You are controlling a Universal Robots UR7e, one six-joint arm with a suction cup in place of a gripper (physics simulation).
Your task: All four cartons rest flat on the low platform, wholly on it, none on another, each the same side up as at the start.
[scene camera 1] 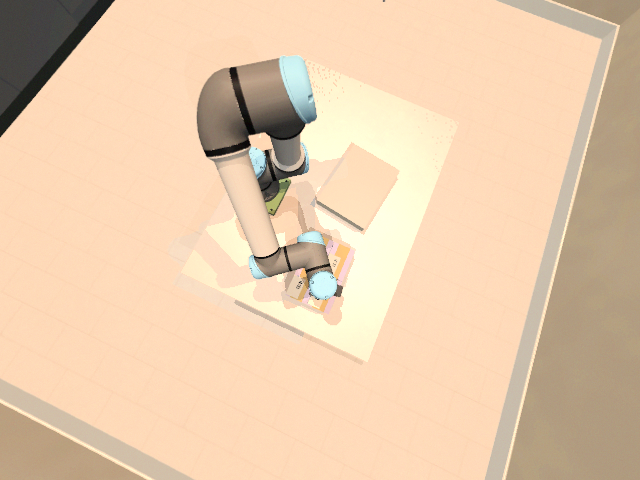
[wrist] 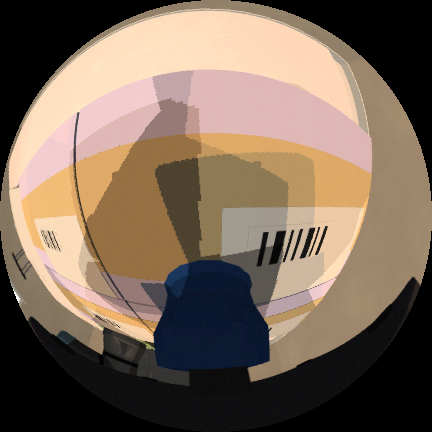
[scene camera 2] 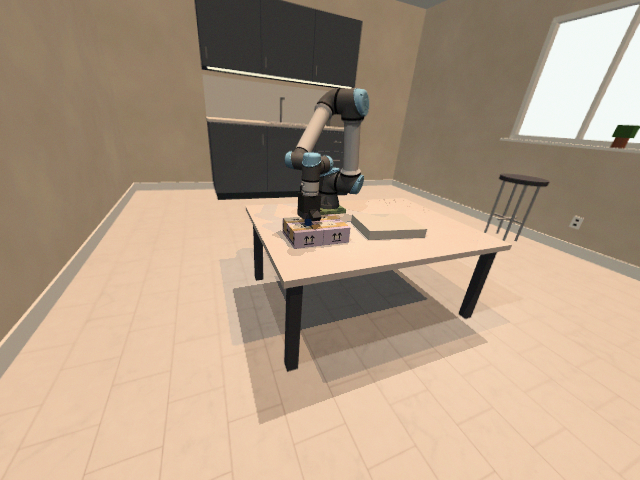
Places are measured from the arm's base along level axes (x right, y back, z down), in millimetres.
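Pixels of known places: hand, tool point: point(wrist: 210, 279) point(scene camera 2: 307, 225); arm's base, link origin: point(scene camera 1: 262, 186) point(wrist: 124, 338) point(scene camera 2: 327, 205).
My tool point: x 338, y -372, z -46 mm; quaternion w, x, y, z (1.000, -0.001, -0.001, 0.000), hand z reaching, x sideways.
Note:
For each thing: its top centre in the pictures, then the offset to it from my tool point. "pt": a spot on its surface instead. Level surfaces: height alone.
- table, surface height: dz +70 mm
- low platform, top centre: point(scene camera 1: 359, 185) point(scene camera 2: 388, 221) dy -37, dx -468, dz +22 mm
- block, surface spot: point(scene camera 2: 309, 239) pt dy -72, dx +27, dz +33 mm
- neighbouring carton, surface spot: point(wrist: 44, 238) pt dy -32, dx -114, dz -6 mm
Four pink-and-orange cartons point(scene camera 1: 345, 259) point(scene camera 2: 316, 236) lie flat in a tight two-by-two block on the table point(scene camera 1: 390, 286) point(scene camera 2: 375, 259). None is on the low platform point(scene camera 1: 358, 186) point(scene camera 2: 390, 228), which is a flat beige slab just beside them. My suction cup point(scene camera 2: 308, 222) point(wrist: 208, 268) points straight down and presses on the top of one carton point(wrist: 257, 120), close to its barcode label point(wrist: 289, 241). In scene camera 2 this is the near-left carton of the block point(scene camera 2: 309, 239). In scene camera 1 the wrist hides the cup. A neighbouring carton point(wrist: 44, 238) shows at the left of the wrist view.
The arm's base stands on a green plate point(scene camera 1: 280, 200) point(scene camera 2: 332, 210) behind the cartons. A stool point(scene camera 2: 515, 200) stands on the floor at the right, away from the table. Dark cabinets line the back wall.

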